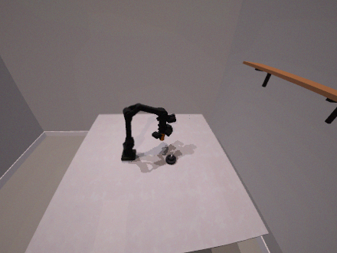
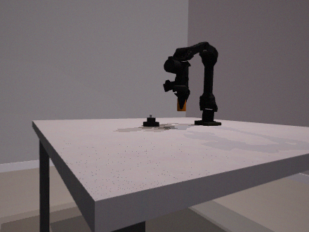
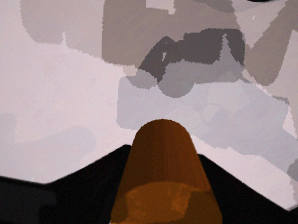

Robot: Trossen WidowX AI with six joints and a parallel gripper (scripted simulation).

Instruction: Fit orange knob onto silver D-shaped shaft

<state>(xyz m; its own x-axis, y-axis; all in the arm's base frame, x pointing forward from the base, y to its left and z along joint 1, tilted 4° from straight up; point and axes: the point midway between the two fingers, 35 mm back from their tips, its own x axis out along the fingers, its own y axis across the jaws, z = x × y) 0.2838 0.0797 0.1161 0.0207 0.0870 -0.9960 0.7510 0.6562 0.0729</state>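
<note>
Right now the black pedestal is 17 cm to the right of my gripper tip, 6 cm below it and 6 cm ahead of it. Also, from my gripper tip: orange knob 3 cm above.
</note>
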